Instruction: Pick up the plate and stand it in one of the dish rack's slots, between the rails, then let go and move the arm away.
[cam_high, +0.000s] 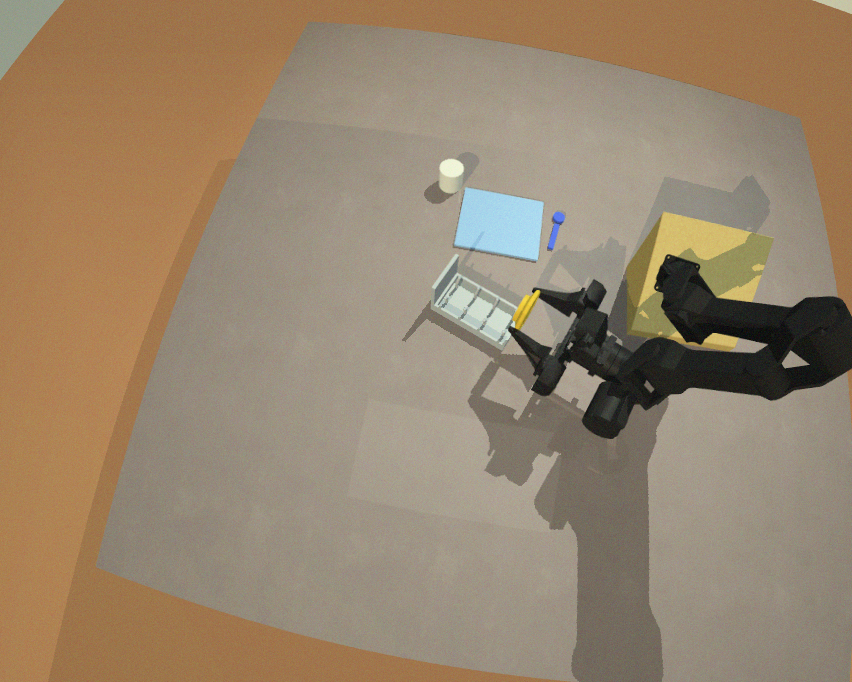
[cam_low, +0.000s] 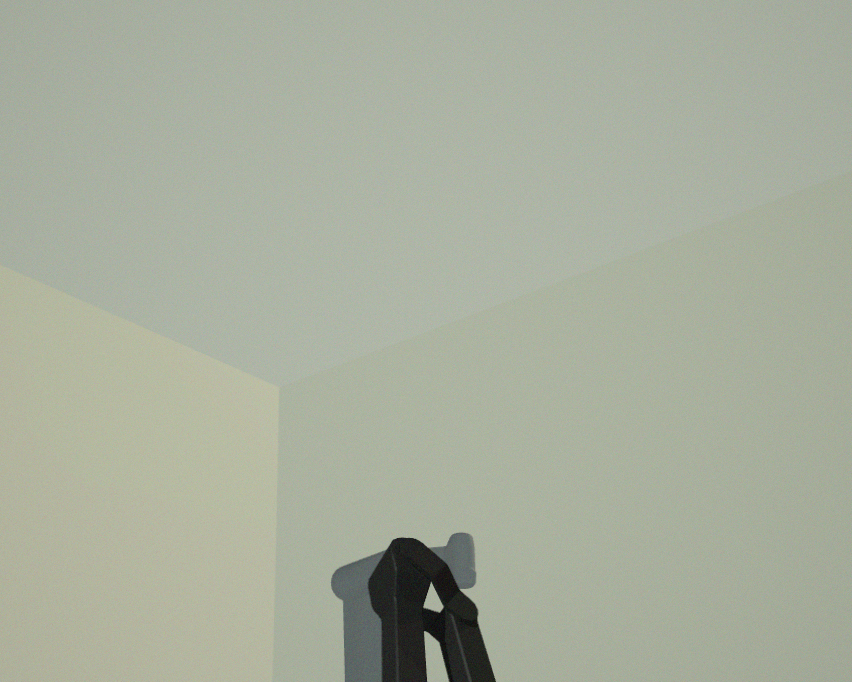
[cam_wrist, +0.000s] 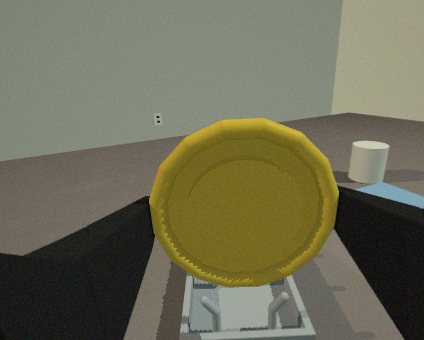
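Right now my gripper tip is 80 mm above the pale grey dish rack, 60 mm short of it and 20 mm to the left of it. The rest, counted from my gripper tip: cream cup: 280 mm to the right, 160 mm ahead, 80 mm below; blue spoon: 230 mm to the right, 100 mm below, 50 mm behind; yellow plate: 10 mm behind.
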